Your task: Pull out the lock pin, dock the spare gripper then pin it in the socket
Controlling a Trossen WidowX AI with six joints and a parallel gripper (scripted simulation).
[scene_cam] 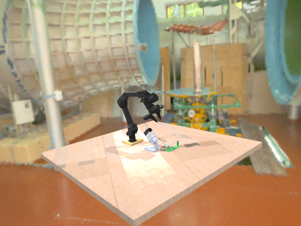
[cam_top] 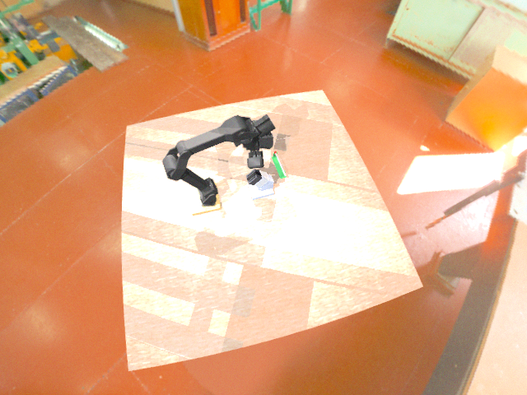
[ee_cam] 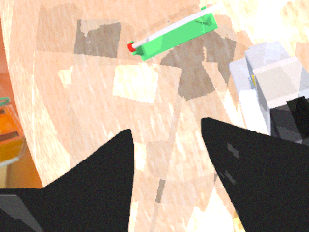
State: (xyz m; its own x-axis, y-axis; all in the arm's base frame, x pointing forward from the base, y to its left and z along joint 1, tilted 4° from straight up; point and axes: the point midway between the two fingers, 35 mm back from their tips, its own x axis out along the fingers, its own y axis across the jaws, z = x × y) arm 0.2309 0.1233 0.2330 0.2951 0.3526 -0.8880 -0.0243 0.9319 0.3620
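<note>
My gripper tip is 11 cm short of the green cradle, 4 cm to the right of it and 20 cm above it. The rest, counted from my gripper tip: spare gripper: 9 cm to the right, 10 cm below; then grey mount: 2 cm ahead, 8 cm to the right, 16 cm below.
</note>
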